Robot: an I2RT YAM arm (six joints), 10 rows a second.
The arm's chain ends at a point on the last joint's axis. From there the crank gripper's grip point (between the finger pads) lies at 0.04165 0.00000 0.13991 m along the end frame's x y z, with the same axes.
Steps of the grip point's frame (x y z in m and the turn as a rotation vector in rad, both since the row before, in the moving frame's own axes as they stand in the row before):
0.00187 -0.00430 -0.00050 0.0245 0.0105 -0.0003
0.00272 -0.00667 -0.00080 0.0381 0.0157 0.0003
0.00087 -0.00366 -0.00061 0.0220 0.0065 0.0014
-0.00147 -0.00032 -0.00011 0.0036 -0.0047 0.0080
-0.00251 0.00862 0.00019 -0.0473 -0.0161 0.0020
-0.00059 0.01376 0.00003 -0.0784 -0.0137 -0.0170
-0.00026 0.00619 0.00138 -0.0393 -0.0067 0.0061
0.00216 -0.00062 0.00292 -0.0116 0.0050 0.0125
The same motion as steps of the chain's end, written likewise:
0.00040 -0.00087 -0.00001 0.0245 0.0105 -0.0003
0.00053 -0.00137 -0.00003 0.0381 0.0157 0.0003
-0.00004 -0.00064 -0.00030 0.0220 0.0065 0.0014
-0.00081 -0.00015 -0.00030 0.0036 -0.0047 0.0080
-0.00025 0.00191 -0.00030 -0.0473 -0.0161 0.0020
0.00124 0.00347 -0.00012 -0.0784 -0.0137 -0.0170
0.00070 0.00044 0.00122 -0.0393 -0.0067 0.0061
0.00147 -0.00277 0.00314 -0.0116 0.0050 0.0125

